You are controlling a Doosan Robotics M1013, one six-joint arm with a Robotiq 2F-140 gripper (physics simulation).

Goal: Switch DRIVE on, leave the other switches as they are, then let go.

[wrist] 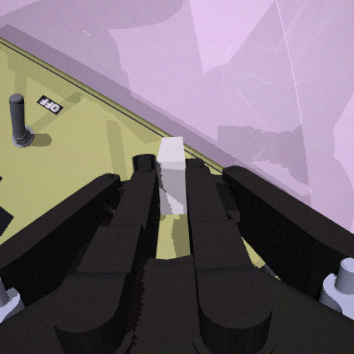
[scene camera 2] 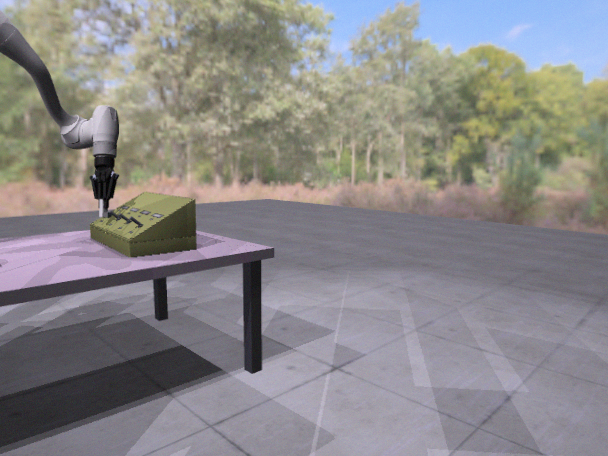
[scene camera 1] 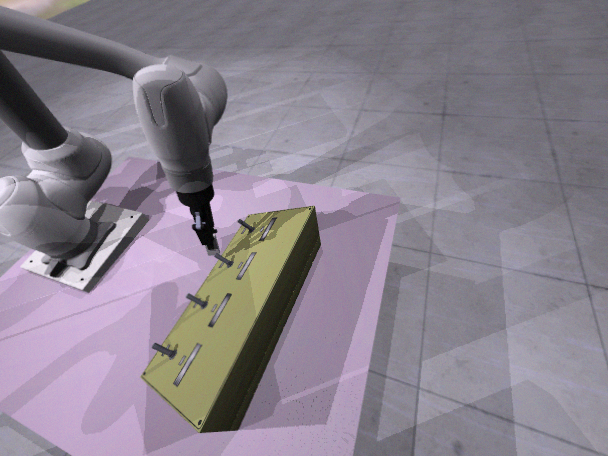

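Where they show: gripper, between the fingertips: [wrist: 173,155] [scene camera 2: 103,217] [scene camera 1: 214,253]; arm's base, origin of its link: [scene camera 1: 81,243].
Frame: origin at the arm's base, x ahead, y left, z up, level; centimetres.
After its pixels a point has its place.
Note:
A yellow-green sloped switch box [scene camera 1: 240,325] {x 72.5, y -18.7, z 13.6 cm} [scene camera 2: 175,215] {x 64.9, y -34.7, z 9.7 cm} [wrist: 85,150] {x 57.4, y -8.1, z 5.0 cm} carries several dark levers in a row. In scene camera 1 they all lean toward its low edge: the nearest lever [scene camera 1: 164,349] {x 54.9, y -25.6, z 8.1 cm}, another lever [scene camera 1: 196,300] {x 57.0, y -14.0, z 8.2 cm}, a third lever [scene camera 1: 223,259] {x 59.1, y -2.3, z 8.1 cm} and the farthest lever [scene camera 1: 245,225] {x 61.1, y 9.3, z 8.1 cm}. The wrist view shows a lever [wrist: 19,117] {x 56.3, y -13.3, z 8.4 cm} near an OFF label [wrist: 50,104] {x 54.7, y -13.4, z 4.2 cm}. The name DRIVE is not readable in any view. My gripper [scene camera 1: 213,251] {x 54.9, y -0.3, z 7.0 cm} [scene camera 2: 103,212] {x 54.9, y -0.3, z 7.0 cm} [wrist: 173,155] {x 54.9, y -0.3, z 7.0 cm} is shut and empty, its tips at the low edge close beside the third lever; contact is unclear.
The box stands on a pink table [scene camera 1: 30,360] {x 9.8, y -34.7, z -3.5 cm} [scene camera 2: 225,245] {x 85.3, y -37.9, z -3.4 cm}. The arm's white base plate [scene camera 1: 112,245] {x 12.7, y 0.8, z 0.0 cm} is at the left of the box in scene camera 1. Light slots [scene camera 1: 187,365] {x 62.5, y -27.5, z 9.4 cm} lie above the levers on the sloped face.

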